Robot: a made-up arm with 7 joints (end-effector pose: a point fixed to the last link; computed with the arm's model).
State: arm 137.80 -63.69 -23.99 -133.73 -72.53 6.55 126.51
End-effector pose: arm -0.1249 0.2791 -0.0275 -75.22 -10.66 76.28
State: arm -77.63 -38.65 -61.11 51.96 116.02 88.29 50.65
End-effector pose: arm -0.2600 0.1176 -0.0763 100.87 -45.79 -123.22
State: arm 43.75 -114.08 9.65 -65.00 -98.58 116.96 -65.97
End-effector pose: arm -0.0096 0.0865 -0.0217 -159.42 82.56 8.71
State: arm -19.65 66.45 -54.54 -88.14 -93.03 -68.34 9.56
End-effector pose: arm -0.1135 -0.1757 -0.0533 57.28 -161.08 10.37
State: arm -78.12 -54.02 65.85 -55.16 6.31 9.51 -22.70
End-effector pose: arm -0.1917 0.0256 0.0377 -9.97 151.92 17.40
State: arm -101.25 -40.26 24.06 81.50 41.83 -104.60 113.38
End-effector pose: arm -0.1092 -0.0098 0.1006 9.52 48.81 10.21
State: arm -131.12 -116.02 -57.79 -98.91 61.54 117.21 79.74
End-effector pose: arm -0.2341 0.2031 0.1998 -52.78 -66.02 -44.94
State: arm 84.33 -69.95 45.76 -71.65 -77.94 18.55 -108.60
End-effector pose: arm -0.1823 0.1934 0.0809 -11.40 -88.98 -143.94
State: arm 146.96 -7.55 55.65 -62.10 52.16 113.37 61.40
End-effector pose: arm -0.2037 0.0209 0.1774 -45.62 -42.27 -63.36
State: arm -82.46 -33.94 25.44 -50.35 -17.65 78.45 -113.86
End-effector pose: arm -0.1091 0.0679 0.0013 -151.69 31.23 62.60
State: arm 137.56 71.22 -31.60 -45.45 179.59 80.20 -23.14
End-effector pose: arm -0.0914 0.1445 0.1383 18.28 41.89 97.85
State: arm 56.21 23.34 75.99 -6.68 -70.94 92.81 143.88
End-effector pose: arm -0.0853 -0.1745 0.2083 -49.62 94.68 -137.53
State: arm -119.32 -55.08 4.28 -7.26 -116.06 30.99 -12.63
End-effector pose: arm -0.0057 -0.0258 0.0852 41.62 -2.11 5.88
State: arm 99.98 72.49 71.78 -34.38 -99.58 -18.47 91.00
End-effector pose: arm -0.0378 0.1271 0.1124 -37.61 50.95 67.43
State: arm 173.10 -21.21 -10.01 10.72 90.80 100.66 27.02
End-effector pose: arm 0.0662 0.0757 0.0336 -131.95 27.72 -7.00
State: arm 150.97 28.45 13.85 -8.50 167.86 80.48 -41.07
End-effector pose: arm 0.0068 -0.0645 0.1973 52.34 -35.56 30.92
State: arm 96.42 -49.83 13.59 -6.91 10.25 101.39 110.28
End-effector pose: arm -0.0070 -0.1093 0.1294 60.23 -77.01 33.44
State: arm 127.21 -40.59 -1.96 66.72 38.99 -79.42 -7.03
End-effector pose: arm -0.0685 0.1355 -0.0278 47.73 121.41 122.30
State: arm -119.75 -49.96 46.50 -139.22 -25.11 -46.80 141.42
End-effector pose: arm -0.1811 0.0877 -0.0064 65.53 104.13 -25.80
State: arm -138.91 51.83 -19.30 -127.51 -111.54 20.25 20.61
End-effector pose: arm -0.0544 -0.1967 0.2759 -56.48 54.63 -106.01
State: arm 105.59 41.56 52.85 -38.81 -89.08 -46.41 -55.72
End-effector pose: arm -0.1684 0.0635 -0.0093 140.99 66.49 -85.53
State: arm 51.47 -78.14 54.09 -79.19 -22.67 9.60 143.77
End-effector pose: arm -0.0679 0.0635 0.2144 41.18 -65.39 151.91
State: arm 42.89 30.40 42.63 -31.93 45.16 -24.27 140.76
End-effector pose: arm -0.0206 -0.1816 0.0620 93.51 -30.62 16.60
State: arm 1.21 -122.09 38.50 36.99 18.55 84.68 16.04
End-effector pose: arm -0.2195 0.1548 0.3020 1.20 -91.74 88.87
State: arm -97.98 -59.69 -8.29 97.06 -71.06 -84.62 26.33
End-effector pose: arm -0.1287 0.1491 -0.0227 -177.67 18.99 -16.82
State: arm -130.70 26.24 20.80 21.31 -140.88 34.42 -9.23
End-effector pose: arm 0.0584 -0.0248 -0.0202 47.96 36.86 28.33
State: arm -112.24 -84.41 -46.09 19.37 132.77 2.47 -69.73
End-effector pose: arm -0.1883 -0.0101 0.0804 27.46 -66.83 -79.86
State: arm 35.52 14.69 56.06 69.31 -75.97 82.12 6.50
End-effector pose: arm 0.0206 -0.2181 0.2126 60.01 -67.85 8.29
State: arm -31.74 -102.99 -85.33 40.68 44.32 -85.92 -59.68
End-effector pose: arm -0.1342 0.2131 0.0953 -113.53 -55.72 -29.78
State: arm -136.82 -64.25 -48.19 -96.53 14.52 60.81 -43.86
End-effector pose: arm -0.1499 0.1764 0.1827 -95.38 -46.21 -30.92
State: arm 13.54 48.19 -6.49 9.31 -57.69 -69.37 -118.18
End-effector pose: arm -0.0599 -0.0184 0.0104 147.60 11.84 -26.03
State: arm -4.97 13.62 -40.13 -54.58 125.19 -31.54 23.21
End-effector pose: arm -0.1827 -0.0690 -0.0063 52.66 -83.06 -85.36
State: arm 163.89 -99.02 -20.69 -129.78 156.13 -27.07 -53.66
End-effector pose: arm -0.0803 0.0910 -0.1021 27.27 61.84 -36.85
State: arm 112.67 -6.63 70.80 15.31 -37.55 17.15 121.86
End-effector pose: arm 0.1363 0.0192 0.0090 126.76 21.09 76.43
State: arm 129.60 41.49 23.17 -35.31 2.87 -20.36 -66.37
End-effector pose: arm -0.0422 -0.0014 -0.0111 -163.82 28.25 55.17
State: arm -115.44 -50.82 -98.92 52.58 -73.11 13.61 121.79
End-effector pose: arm -0.2605 0.2305 -0.0514 -79.72 -133.79 1.36
